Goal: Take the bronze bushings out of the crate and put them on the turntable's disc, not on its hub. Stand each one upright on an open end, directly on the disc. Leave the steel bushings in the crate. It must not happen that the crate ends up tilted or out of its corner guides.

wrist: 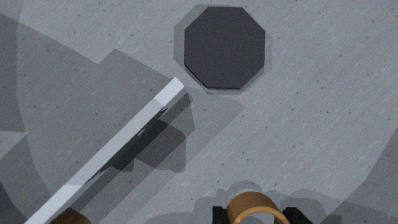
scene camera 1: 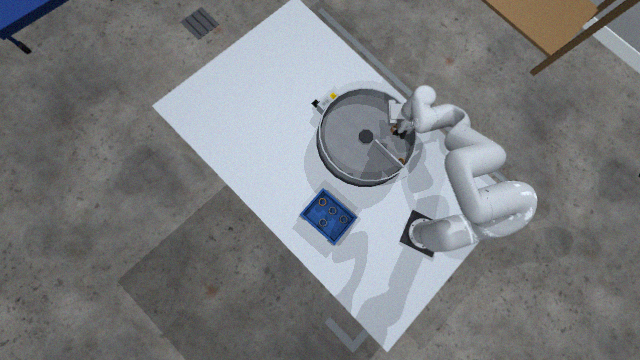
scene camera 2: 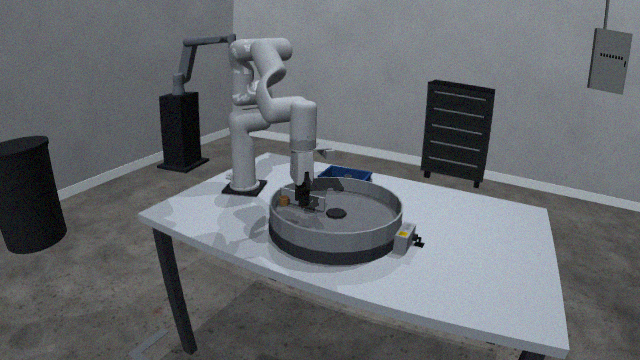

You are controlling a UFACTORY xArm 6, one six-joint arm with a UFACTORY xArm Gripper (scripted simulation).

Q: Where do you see a turntable disc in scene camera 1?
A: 350, 127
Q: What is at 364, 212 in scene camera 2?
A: A turntable disc.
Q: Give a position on a turntable disc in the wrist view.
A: At 291, 106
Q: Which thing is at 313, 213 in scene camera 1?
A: A blue crate.
